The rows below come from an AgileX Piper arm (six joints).
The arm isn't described. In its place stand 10 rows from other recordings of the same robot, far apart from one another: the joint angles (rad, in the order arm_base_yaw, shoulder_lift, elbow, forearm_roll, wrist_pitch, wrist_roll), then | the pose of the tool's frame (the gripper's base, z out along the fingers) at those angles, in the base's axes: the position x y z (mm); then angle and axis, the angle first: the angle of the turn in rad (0 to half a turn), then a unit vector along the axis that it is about.
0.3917, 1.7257, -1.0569, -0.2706, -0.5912, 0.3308 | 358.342, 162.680, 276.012, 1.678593, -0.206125, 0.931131, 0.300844
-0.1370, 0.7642, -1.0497, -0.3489, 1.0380, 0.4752 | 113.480, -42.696, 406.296, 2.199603, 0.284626, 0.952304, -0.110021
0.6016, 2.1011, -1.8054, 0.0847, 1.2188, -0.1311 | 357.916, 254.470, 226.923, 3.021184, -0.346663, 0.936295, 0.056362
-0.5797, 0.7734, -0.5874, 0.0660, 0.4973, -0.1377 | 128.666, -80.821, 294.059, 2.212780, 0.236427, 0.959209, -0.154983
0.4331, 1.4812, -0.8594, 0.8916, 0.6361, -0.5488 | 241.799, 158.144, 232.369, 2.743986, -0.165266, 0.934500, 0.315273
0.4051, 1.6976, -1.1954, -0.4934, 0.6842, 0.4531 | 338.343, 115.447, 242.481, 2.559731, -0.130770, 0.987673, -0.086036
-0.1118, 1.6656, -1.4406, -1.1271, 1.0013, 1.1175 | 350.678, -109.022, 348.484, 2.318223, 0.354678, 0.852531, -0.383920
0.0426, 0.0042, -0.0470, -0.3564, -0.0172, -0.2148 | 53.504, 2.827, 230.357, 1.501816, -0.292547, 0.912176, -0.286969
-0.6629, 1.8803, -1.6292, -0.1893, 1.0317, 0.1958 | 312.034, -262.268, 277.705, 2.820027, 0.382493, 0.914628, -0.130980
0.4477, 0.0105, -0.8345, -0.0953, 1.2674, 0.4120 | -51.157, -33.734, 344.713, 2.007624, -0.000462, 0.972566, 0.232626
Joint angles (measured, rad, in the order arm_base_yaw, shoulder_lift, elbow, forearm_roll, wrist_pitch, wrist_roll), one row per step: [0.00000, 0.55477, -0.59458, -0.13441, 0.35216, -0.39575]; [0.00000, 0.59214, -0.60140, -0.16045, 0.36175, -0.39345]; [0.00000, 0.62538, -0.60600, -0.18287, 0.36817, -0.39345]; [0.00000, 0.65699, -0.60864, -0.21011, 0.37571, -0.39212]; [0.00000, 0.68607, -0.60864, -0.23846, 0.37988, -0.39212]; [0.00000, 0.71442, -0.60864, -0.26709, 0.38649, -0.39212]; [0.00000, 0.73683, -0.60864, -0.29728, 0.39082, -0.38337]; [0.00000, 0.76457, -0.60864, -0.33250, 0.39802, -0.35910]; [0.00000, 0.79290, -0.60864, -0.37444, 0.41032, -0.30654]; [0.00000, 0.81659, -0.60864, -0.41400, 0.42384, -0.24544]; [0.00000, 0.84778, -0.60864, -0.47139, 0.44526, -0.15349]
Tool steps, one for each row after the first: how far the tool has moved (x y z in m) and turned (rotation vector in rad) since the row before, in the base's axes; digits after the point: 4 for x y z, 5 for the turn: [0.0076, -0.0009, -0.0029, -0.02349, 0.03992, -0.00485]; [0.0067, -0.0008, -0.0031, -0.02226, 0.03496, -0.00293]; [0.0063, -0.0010, -0.0038, -0.02586, 0.03627, -0.00333]; [0.0058, -0.0010, -0.0042, -0.02832, 0.03314, -0.00162]; [0.0054, -0.0011, -0.0044, -0.02864, 0.03475, -0.00153]; [0.0042, -0.0011, -0.0034, -0.02221, 0.02564, -0.00373]; [0.0050, -0.0014, -0.0044, -0.01340, 0.03170, -0.01038]; [0.0048, -0.0018, -0.0049, 0.00441, 0.03271, -0.02409]; [0.0038, -0.0018, -0.0043, 0.01316, 0.02666, -0.02965]; [0.0046, -0.0027, -0.0057, 0.01979, 0.03394, -0.04727]
